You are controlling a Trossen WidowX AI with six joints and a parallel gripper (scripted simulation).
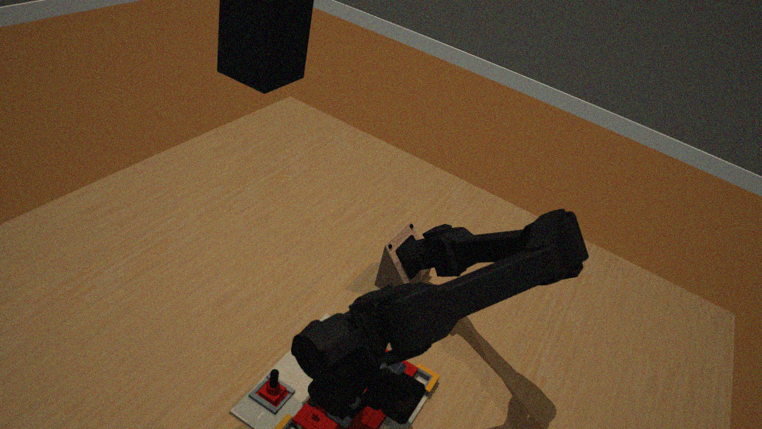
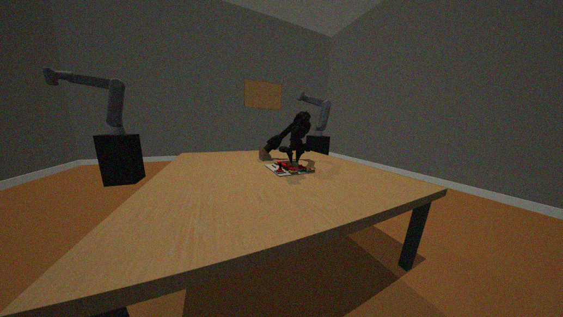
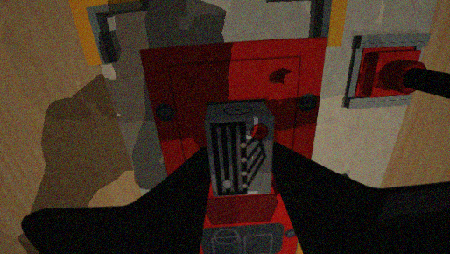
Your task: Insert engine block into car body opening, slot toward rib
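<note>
Now: gripper tip 1 cm above the grey engine block. The rest, counted from my gripper tip: grey base plate 2 cm behind, 1 cm to the right, 3 cm below.
</note>
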